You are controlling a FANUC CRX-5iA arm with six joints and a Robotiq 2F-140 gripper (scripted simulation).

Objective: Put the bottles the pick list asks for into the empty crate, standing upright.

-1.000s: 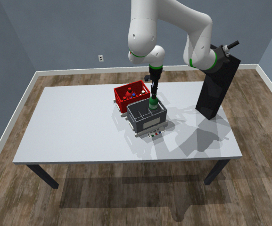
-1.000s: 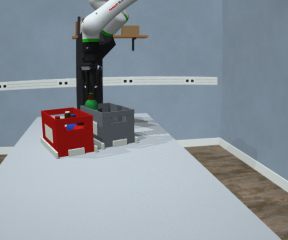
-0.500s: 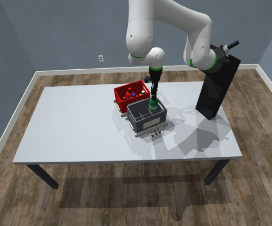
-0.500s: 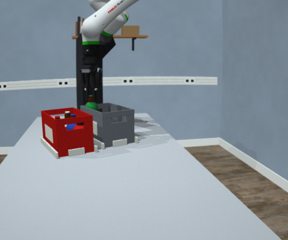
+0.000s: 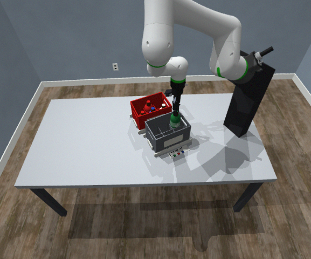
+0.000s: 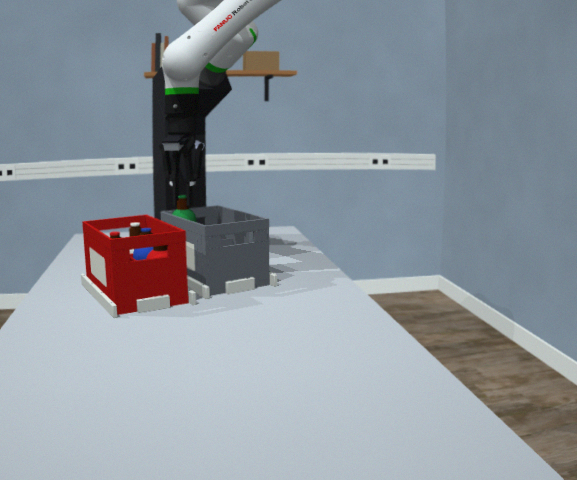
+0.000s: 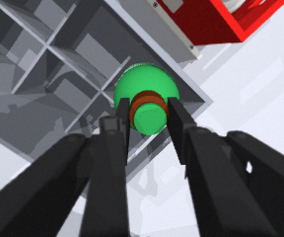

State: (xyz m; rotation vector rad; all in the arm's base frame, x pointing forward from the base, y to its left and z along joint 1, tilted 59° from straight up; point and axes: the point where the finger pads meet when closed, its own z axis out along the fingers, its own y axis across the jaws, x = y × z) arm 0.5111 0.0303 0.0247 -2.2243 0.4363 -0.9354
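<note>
The green-label bottle is 80 mm below my hand. Also, from my hand: white-capped bottle: 120 mm ahead, 100 mm to the right, 140 mm below; grey crate: 30 mm ahead, 90 mm to the left, 140 mm below; blue-label bottle: 190 mm ahead, 40 mm to the right, 140 mm below.
</note>
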